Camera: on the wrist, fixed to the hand. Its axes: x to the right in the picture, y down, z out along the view.
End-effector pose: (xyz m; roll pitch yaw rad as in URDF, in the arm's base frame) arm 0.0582 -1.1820 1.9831 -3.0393 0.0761 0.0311
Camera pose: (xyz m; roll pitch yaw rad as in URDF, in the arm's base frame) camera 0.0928 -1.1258 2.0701 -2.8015 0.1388 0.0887
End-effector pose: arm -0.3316 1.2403 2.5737 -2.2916 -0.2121 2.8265
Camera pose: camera -0.3321 1.2620 2.6807 -2.0779 -0.2040 2.9128
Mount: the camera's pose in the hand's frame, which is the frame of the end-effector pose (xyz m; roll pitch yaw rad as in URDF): 0.0296 -0.0639 -0.0834 0.2333 -0.0683 -0.0504
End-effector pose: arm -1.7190 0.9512 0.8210 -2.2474 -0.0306 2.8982
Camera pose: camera -1.7387 0.9819 0.9239 -2.0183 -0.0269 2.9830
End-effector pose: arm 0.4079 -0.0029 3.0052 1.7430 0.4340 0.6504
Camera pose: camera 0.3566 0.0751 2.9486 1.9447 0.4944 0.5837
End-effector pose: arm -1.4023 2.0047 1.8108 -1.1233 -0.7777 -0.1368
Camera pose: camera -1.4104 1.9020 1.8469 -0.9357 -0.8518 -0.0764
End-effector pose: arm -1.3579 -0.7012 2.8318 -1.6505 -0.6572 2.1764
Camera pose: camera -1.2826 -0.6728 2.9056 -1.4781 -0.6998 2.2707
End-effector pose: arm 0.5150 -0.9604 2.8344 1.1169 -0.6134 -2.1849
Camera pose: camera 0.5082 -1.0515 2.7746 1.4059 -0.5957 -2.2858
